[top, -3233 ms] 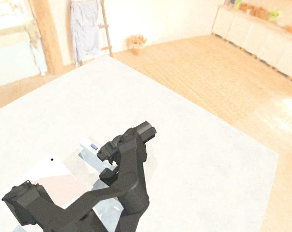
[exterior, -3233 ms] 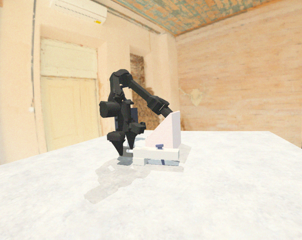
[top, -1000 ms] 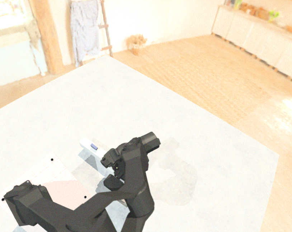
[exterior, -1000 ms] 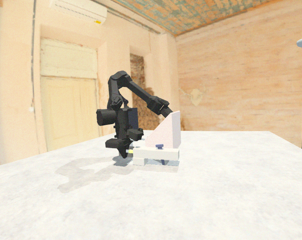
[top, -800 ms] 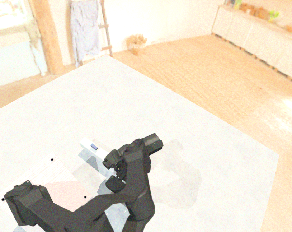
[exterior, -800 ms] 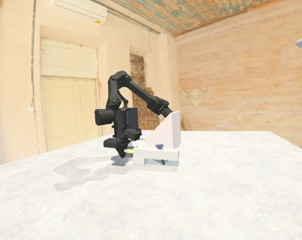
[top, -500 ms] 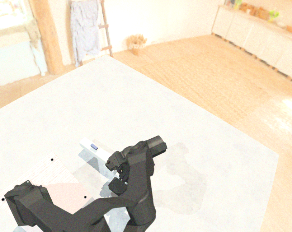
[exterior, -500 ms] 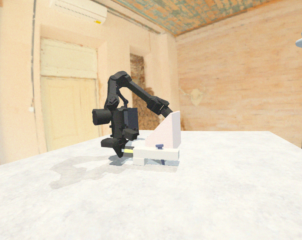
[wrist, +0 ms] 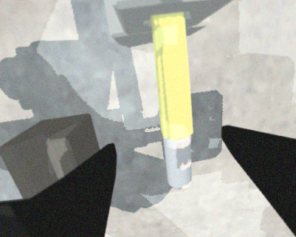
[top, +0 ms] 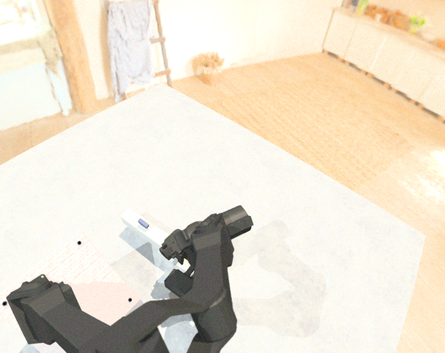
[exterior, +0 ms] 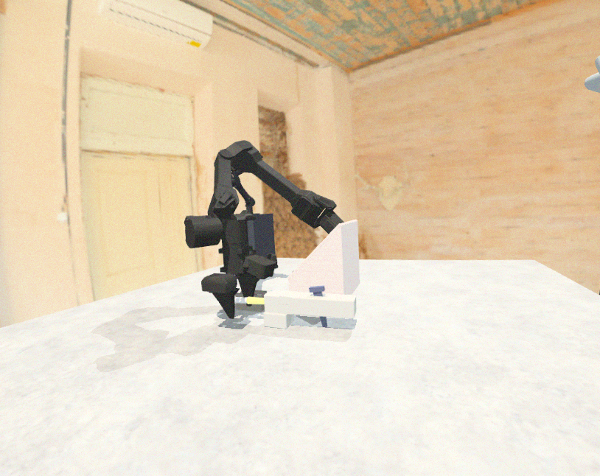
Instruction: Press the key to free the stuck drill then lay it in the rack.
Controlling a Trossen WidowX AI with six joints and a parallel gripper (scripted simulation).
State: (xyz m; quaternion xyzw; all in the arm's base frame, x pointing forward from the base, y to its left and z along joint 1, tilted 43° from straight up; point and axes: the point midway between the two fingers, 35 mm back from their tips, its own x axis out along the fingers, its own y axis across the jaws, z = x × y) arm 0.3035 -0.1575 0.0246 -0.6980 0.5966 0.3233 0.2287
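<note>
Right now my gripper tip is 50 mm to the right of the drill, 30 mm below it and 10 mm past it. The rest, counted from my gripper tip: white block: 150 mm to the left, 30 mm behind, 20 mm above; then grey rack: 70 mm behind, 30 mm to the right; then blue key: 180 mm to the left, 30 mm behind, 30 mm above.
</note>
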